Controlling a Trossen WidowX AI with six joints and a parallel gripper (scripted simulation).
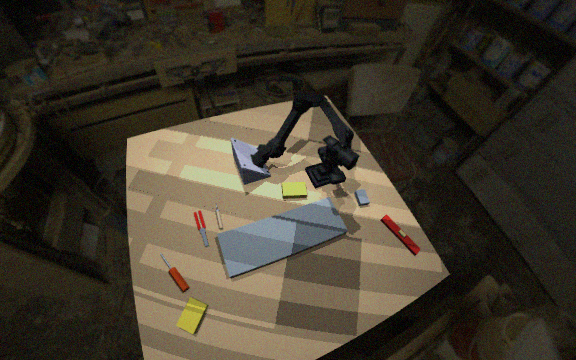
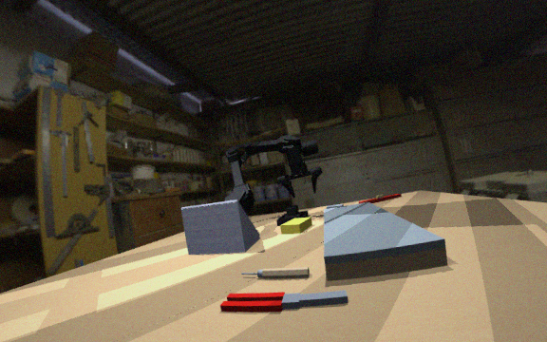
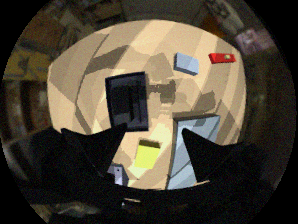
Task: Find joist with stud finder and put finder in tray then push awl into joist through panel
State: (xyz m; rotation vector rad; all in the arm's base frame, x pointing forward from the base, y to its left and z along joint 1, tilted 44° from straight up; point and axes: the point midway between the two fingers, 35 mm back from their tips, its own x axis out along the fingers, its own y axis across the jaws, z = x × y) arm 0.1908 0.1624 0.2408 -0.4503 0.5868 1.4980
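My gripper tip is now 1 cm short of the awl, 51 cm to the left of it and 10 cm above it. The rest, counted from my gripper tip: stud finder (7 cm behind, 5 cm to the left, 6 cm below); then small grey block (11 cm ahead, 16 cm to the left, 9 cm below); then black tray (7 cm behind, 3 cm to the left, 9 cm below).
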